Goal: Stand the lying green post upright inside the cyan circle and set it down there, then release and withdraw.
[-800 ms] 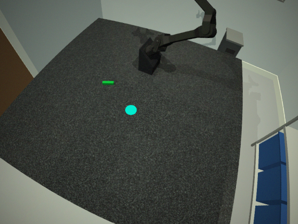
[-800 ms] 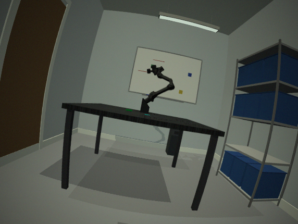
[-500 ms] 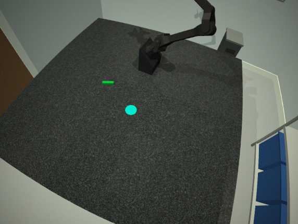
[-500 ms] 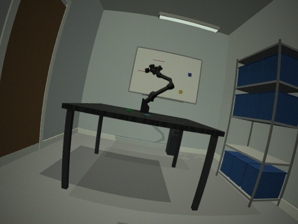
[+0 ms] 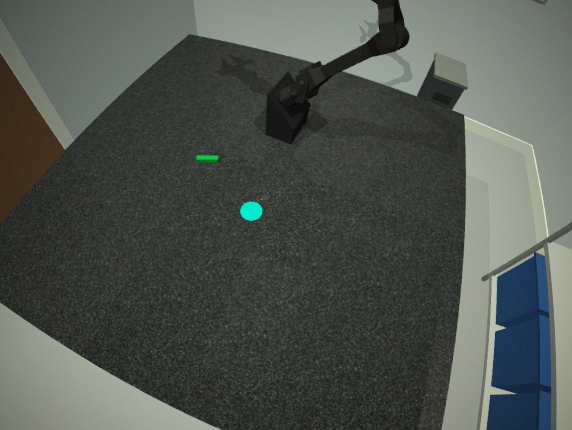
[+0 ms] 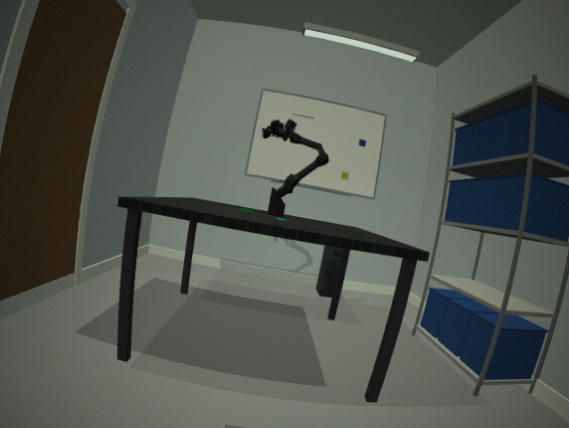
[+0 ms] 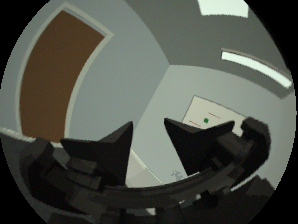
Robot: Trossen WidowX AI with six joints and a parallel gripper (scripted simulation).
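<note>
My gripper tip is now 430 mm short of the green post, 30 mm to the right of it and 570 mm above it. Also, from my gripper tip: cyan circle: 530 mm ahead, 230 mm to the left, 580 mm below.
</note>
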